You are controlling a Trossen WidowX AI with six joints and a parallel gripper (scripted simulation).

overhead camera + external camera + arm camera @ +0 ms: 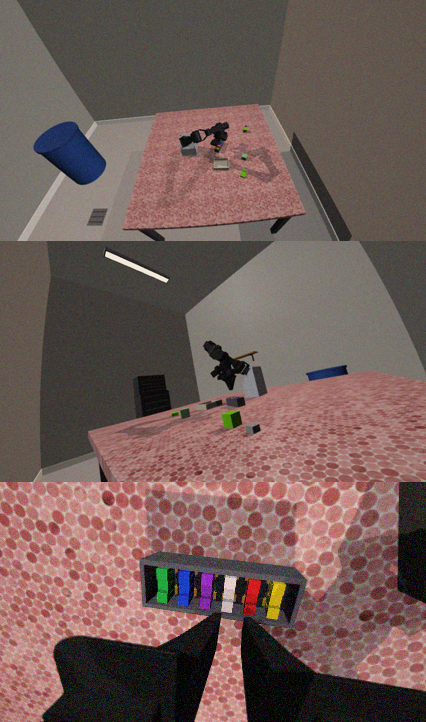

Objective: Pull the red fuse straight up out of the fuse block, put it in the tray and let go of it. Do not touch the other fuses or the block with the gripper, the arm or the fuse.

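My gripper tip is now 1 cm past the red fuse, 1 cm to the left of it and 6 cm above it. From my gripper tip the other things lie so: yellow fuse 1 cm behind, 3 cm to the right, 6 cm below; white fuse 6 cm below; tray 1 cm ahead, 18 cm to the right, 8 cm below.
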